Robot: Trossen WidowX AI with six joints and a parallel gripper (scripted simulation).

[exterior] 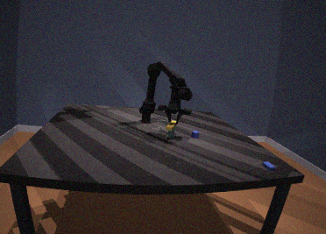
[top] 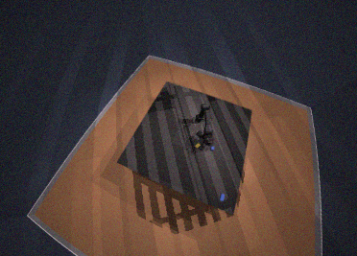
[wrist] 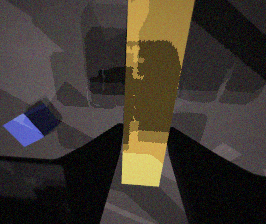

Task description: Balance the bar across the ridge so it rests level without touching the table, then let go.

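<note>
My gripper tip is 30 mm short of the yellow bar and 10 mm to the left of it. From my gripper tip the other things lie so: blue cube: 30 mm ahead, 130 mm to the left, 50 mm below.
</note>
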